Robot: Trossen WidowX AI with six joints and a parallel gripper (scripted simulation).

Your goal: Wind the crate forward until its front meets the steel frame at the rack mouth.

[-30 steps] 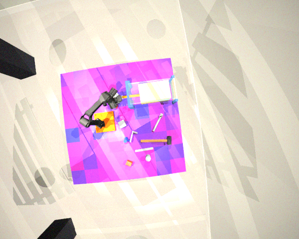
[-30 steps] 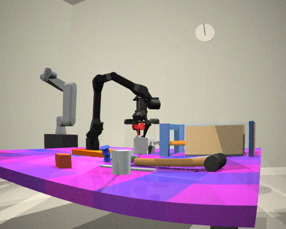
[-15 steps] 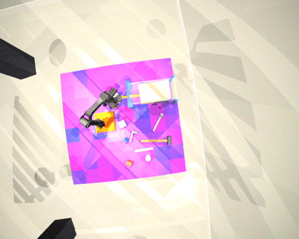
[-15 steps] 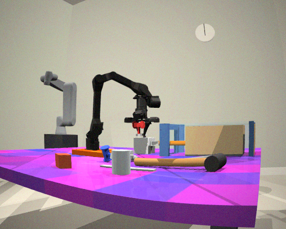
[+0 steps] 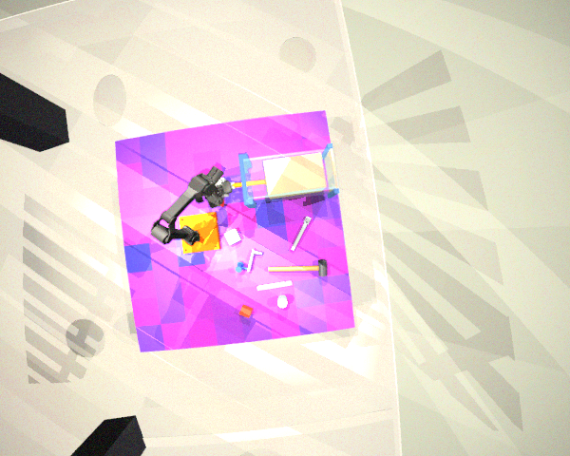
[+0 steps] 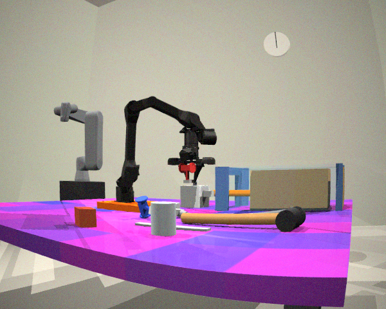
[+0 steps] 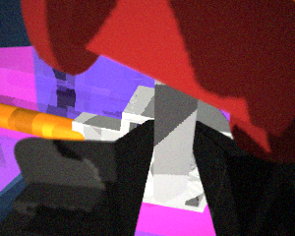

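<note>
The red knob lies 5 cm to the right of my gripper tip and 4 cm above it. Also, from my gripper tip: hand winch 2 cm behind, 4 cm to the left, 7 cm below; then red-knobbed winch handle 1 cm to the right, 1 cm above; then blue frame 16 cm ahead, 3 cm to the left.
</note>
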